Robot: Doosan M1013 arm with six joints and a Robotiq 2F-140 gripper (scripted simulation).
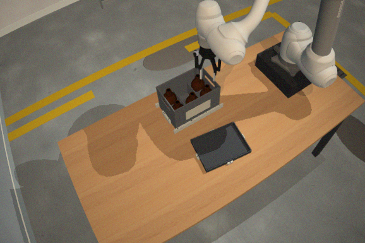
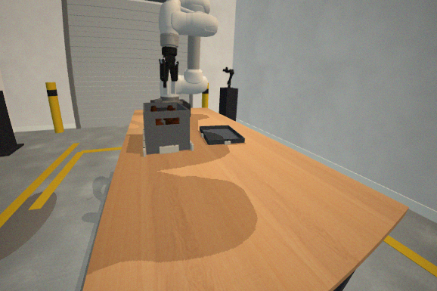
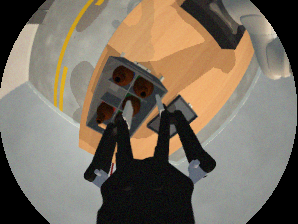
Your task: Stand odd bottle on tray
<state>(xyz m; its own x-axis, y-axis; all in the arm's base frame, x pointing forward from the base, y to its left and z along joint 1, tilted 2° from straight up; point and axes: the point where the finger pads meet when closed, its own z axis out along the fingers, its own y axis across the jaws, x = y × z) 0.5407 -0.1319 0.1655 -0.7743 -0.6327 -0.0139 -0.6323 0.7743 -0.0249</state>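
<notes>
My hand is 90 mm short of the glass bottle, 10 mm to the left of it and 170 mm above it. The rest, counted from my hand: dark tray: 120 mm ahead, 250 mm to the left, 240 mm below; then grey crate: 80 mm ahead, 50 mm to the right, 170 mm below.
</notes>
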